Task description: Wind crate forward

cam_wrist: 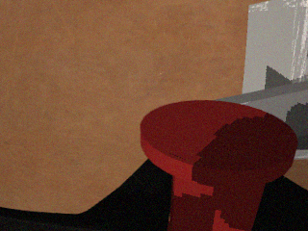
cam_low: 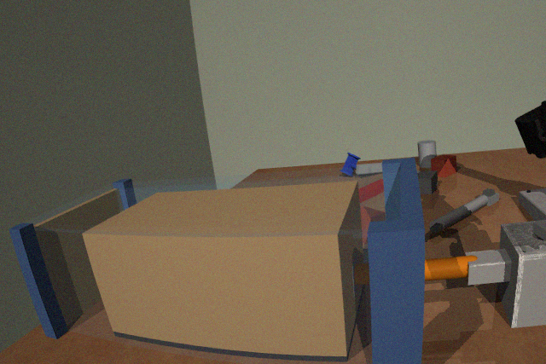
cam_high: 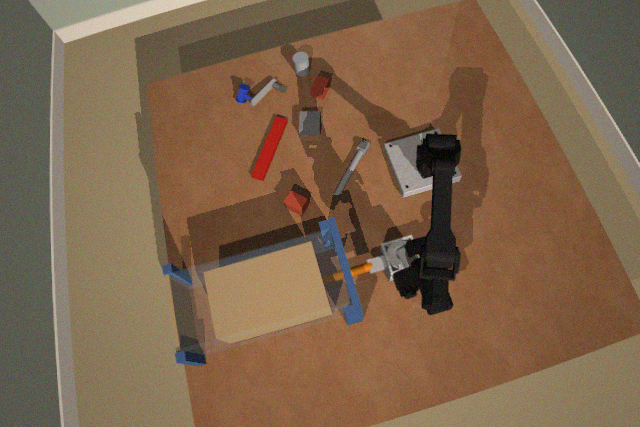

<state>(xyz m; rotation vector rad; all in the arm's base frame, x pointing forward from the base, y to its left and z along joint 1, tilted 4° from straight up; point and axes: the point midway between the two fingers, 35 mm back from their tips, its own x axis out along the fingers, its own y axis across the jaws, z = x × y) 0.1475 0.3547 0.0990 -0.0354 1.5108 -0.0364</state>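
My gripper tip is 100 mm to the left of the grey winch, 80 mm above it and 10 mm short of it. Also, from my gripper tip: red knob: 20 mm above; then winch handle: 40 mm to the right, 10 mm below, 10 mm ahead; then blue frame: 190 mm ahead, 90 mm to the right, 10 mm below.
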